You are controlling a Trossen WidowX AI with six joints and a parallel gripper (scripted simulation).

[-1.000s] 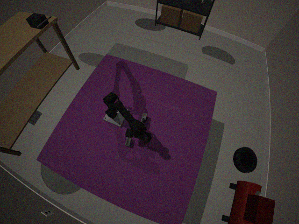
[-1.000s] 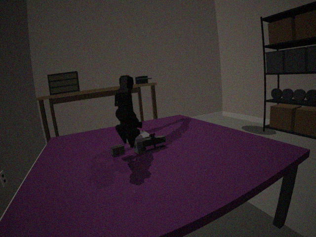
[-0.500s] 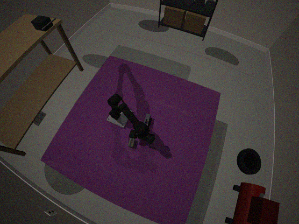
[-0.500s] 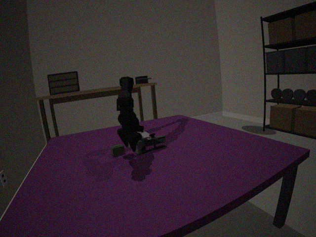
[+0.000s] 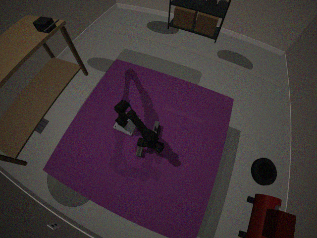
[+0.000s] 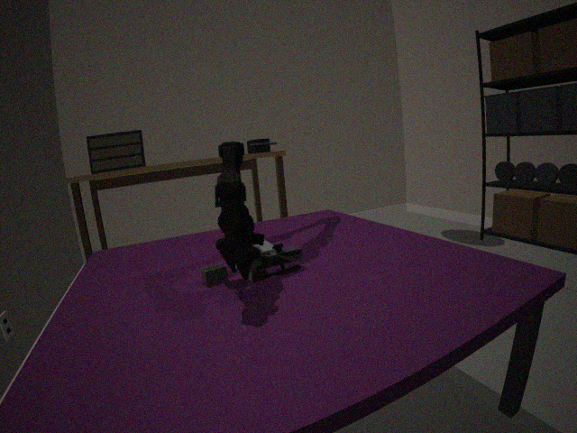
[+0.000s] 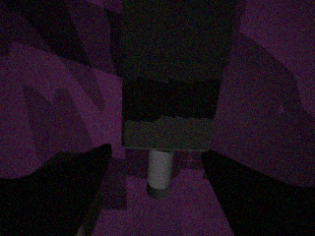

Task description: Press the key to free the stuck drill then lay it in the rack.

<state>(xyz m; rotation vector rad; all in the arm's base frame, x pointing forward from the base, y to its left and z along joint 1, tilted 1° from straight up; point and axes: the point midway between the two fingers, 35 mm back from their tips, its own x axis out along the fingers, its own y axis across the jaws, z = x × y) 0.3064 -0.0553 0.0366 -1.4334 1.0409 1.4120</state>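
The drill lies 5 cm to the left of my gripper tip, 3 cm above it and 2 cm behind it. Also, from my gripper tip: dark key (13 cm to the left, 4 cm behind, 3 cm above); small grey block (7 cm to the right, 6 cm behind); long grey fixture (11 cm to the left, 3 cm behind, 2 cm above).
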